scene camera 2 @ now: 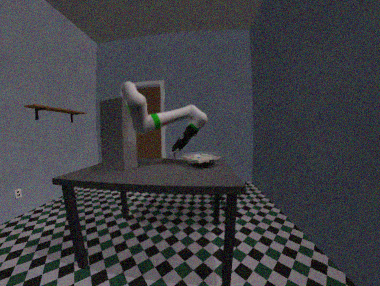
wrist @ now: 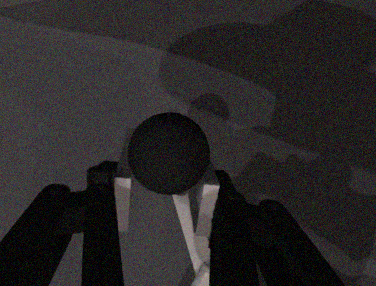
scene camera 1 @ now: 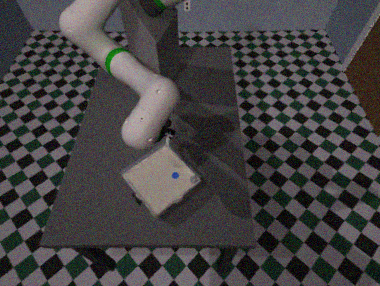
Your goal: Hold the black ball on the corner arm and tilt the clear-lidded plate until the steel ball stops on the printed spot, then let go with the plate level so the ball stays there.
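Observation:
The pale square plate [scene camera 1: 150, 186] [scene camera 2: 206, 159] stands raised above the table; its exact tilt is hard to tell. The blue printed spot [scene camera 1: 175, 175] lies right of its middle in scene camera 1. The grey steel ball [scene camera 1: 194, 179] is at the plate's right corner, apart from the spot. A pale corner arm [scene camera 1: 168, 142] [wrist: 185, 215] runs from the plate's far corner towards the gripper. The black ball [wrist: 169, 150] is large in the wrist view. My gripper [wrist: 162, 151] [scene camera 2: 175, 151] is shut on it, one finger on each side; the robot's arm partly hides the gripper in scene camera 1.
The grey table [scene camera 1: 85, 200] [scene camera 2: 150, 178] carries the plate. A tall grey block [scene camera 1: 142, 35] [scene camera 2: 112, 135] stands behind at the robot's base. The robot's white forearm [scene camera 1: 150, 110] [scene camera 2: 175, 114] reaches over the table. Dark shadows lie right of the plate. A wall shelf [scene camera 2: 55, 109] is far left.

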